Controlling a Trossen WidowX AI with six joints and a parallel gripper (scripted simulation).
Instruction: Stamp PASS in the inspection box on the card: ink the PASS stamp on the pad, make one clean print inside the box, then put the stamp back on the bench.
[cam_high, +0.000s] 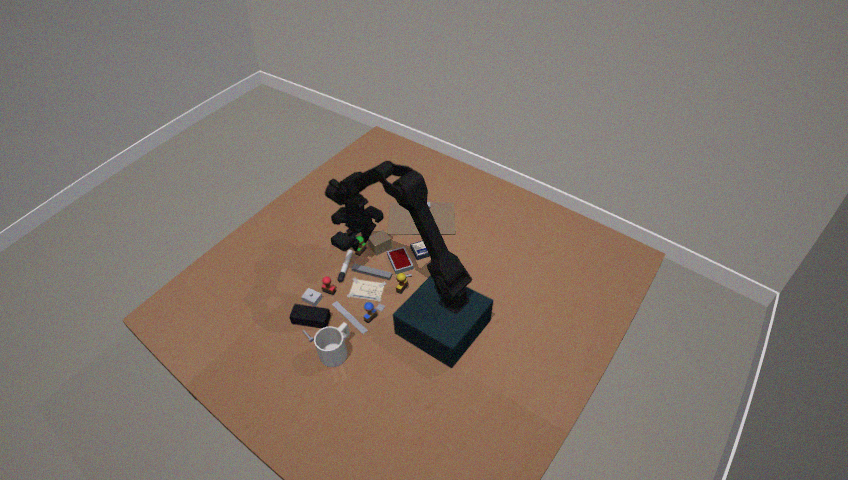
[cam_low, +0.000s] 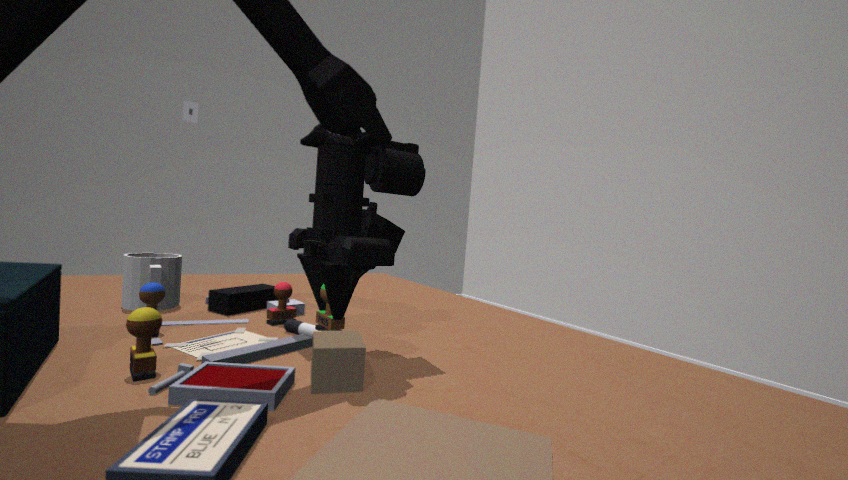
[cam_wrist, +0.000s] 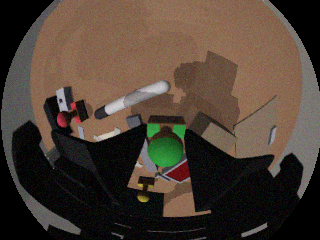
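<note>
The red ink pad is 11 cm behind my gripper tip, 7 cm to the right of it and 5 cm below it. Also, from my gripper tip: tan block: 2 cm behind, 7 cm to the right, 3 cm below; green-knobbed stamp: right at my gripper tip; grey bar: 7 cm behind, 3 cm to the left, 5 cm below.
</note>
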